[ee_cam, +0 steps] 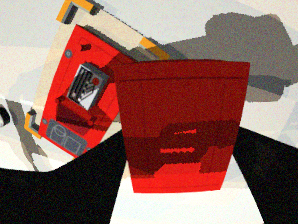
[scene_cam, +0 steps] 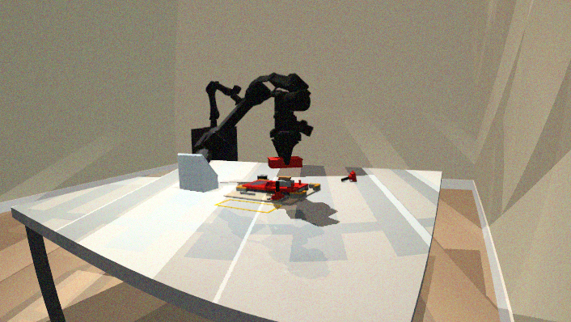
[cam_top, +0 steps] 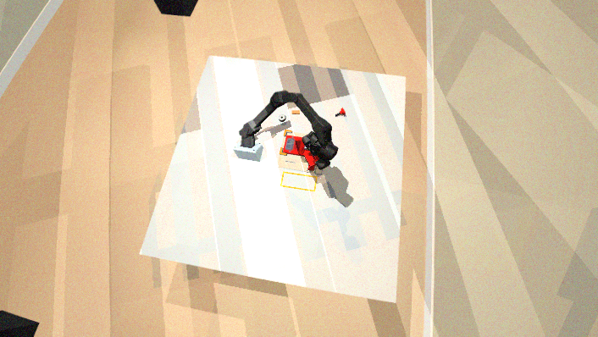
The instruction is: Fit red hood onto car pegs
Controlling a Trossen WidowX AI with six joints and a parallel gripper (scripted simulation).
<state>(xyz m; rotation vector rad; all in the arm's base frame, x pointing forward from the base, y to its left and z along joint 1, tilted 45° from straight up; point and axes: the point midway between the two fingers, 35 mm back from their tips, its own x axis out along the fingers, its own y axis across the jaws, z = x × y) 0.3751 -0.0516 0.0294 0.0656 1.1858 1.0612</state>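
Now: gripper tip 10 cm above the jig, 8 cm to the right of it and 8 cm past it. Round my gripper tip: red hood: 1 cm above.
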